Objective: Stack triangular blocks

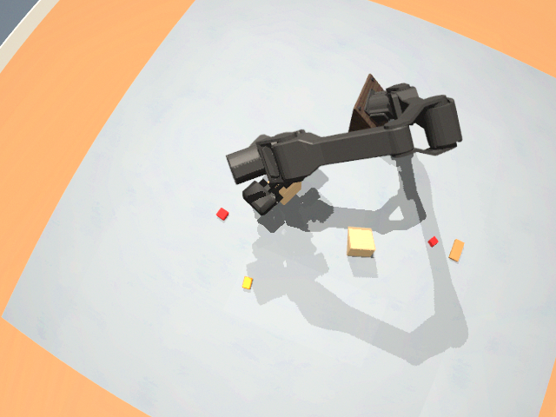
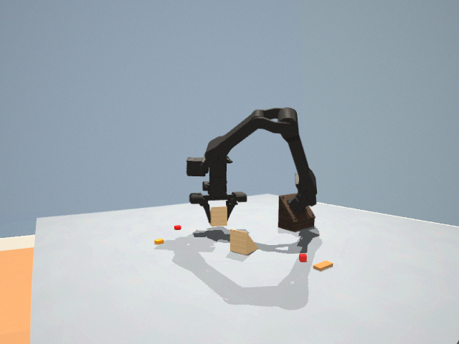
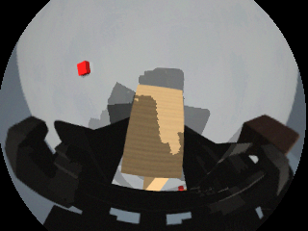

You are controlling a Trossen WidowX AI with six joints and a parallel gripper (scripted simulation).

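My gripper tip is now 1 cm to the right of the tan triangular block and 1 cm below it. From my gripper tip the other things lie so: orange piece 22 cm ahead, 3 cm below, 1 cm to the right.
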